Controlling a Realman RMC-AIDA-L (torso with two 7-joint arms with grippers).
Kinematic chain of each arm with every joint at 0, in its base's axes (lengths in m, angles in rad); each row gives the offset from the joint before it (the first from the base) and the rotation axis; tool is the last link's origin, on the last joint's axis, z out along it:
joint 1: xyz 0 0 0.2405 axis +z
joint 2: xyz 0 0 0 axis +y
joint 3: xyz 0 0 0.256 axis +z
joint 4: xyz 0 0 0 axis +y
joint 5: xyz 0 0 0.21 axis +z
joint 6: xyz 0 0 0 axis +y
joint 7: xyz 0 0 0.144 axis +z
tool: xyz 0 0 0
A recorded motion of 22 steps. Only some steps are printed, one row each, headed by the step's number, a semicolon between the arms.
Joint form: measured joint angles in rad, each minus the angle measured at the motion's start. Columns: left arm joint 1, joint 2, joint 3, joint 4, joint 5, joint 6, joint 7; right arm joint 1, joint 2, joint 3, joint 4, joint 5, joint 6, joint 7.
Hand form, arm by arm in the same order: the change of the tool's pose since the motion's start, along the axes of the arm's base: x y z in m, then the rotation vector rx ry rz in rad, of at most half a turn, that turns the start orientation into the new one. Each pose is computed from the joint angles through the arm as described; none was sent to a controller.
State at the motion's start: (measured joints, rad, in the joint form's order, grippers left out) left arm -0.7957 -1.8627 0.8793 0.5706 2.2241 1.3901 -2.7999; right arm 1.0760 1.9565 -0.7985 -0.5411 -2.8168 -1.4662 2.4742
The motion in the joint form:
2: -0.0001 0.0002 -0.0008 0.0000 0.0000 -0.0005 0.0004; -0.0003 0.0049 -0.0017 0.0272 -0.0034 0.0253 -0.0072
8: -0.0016 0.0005 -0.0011 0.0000 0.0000 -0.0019 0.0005; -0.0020 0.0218 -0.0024 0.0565 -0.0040 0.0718 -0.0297
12: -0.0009 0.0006 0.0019 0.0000 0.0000 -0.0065 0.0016; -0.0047 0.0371 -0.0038 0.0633 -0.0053 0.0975 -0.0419
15: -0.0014 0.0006 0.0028 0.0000 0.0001 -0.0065 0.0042; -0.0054 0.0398 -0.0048 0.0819 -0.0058 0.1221 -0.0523
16: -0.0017 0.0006 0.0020 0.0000 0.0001 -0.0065 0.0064; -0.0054 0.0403 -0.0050 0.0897 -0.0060 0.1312 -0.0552
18: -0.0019 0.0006 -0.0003 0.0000 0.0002 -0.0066 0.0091; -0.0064 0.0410 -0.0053 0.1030 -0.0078 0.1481 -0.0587
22: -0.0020 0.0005 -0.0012 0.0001 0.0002 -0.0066 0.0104; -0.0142 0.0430 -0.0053 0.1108 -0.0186 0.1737 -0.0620
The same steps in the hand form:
2: 0.0000 0.0002 0.0002 0.0011 -0.0001 -0.0002; 0.0040 -0.0017 -0.0064 -0.0055 -0.0033 -0.0012
8: 0.0005 0.0008 0.0004 0.0029 0.0004 -0.0016; 0.0073 -0.0037 -0.0185 -0.0091 -0.0010 0.0168
12: -0.0001 0.0010 0.0003 0.0052 0.0043 -0.0024; 0.0080 -0.0051 -0.0264 -0.0098 0.0005 0.0314
15: 0.0001 0.0011 0.0002 0.0046 0.0057 -0.0057; 0.0108 -0.0056 -0.0304 -0.0084 -0.0020 0.0380
16: 0.0003 0.0012 0.0003 0.0051 0.0058 -0.0079; 0.0119 -0.0058 -0.0318 -0.0076 -0.0030 0.0391
18: 0.0004 0.0014 0.0006 0.0067 0.0051 -0.0100; 0.0145 -0.0062 -0.0340 -0.0048 -0.0062 0.0395
22: 0.0004 0.0015 0.0006 0.0072 0.0048 -0.0111; 0.0202 -0.0063 -0.0352 0.0072 -0.0192 0.0408

